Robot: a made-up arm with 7 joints.
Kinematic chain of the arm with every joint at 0, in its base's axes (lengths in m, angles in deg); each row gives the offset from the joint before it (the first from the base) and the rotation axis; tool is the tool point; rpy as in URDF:
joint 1: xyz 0 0 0.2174 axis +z
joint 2: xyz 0 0 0 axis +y
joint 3: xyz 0 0 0.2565 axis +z
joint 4: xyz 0.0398 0 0 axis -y
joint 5: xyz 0.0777 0 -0.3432 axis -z
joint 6: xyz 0 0 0 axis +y
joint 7: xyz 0.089 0 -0.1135 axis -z
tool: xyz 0 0 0 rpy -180 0 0
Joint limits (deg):
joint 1: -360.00..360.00
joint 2: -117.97..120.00
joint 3: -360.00..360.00
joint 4: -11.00..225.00
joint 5: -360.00..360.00
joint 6: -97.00..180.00
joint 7: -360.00..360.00
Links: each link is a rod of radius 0.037 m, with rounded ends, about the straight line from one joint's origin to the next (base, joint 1, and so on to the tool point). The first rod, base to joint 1, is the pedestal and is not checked.
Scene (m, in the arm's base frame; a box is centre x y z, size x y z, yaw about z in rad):
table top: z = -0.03
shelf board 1: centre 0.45 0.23 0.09 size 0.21 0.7 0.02 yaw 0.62
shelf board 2: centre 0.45 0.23 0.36 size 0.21 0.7 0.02 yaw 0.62
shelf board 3: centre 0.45 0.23 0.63 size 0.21 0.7 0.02 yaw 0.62
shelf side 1: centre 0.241 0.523 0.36 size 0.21 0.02 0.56 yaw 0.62
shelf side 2: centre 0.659 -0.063 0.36 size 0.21 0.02 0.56 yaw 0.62
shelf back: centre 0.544 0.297 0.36 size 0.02 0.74 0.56 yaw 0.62
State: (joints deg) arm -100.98 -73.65 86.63 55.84 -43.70 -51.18 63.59
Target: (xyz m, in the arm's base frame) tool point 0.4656 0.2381 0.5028
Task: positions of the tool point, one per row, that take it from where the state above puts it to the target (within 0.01 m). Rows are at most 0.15 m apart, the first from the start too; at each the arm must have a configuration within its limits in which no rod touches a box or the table.
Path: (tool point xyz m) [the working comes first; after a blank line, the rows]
Joints at the target: -98.25 -59.11 68.22 82.60 -31.86 -42.35 63.59
Straight joint move there: touches shelf board 2.

1: 0.4203 0.0906 0.2104
2: 0.3656 0.0517 0.2106
3: 0.3058 0.0236 0.2062
4: 0.3254 0.0507 0.3041
5: 0.3121 0.0761 0.4064
6: 0.2673 0.0966 0.5028
7: 0.3444 0.1376 0.5108
8: 0.4126 0.1853 0.5081
9: 0.4656 0.2381 0.5028

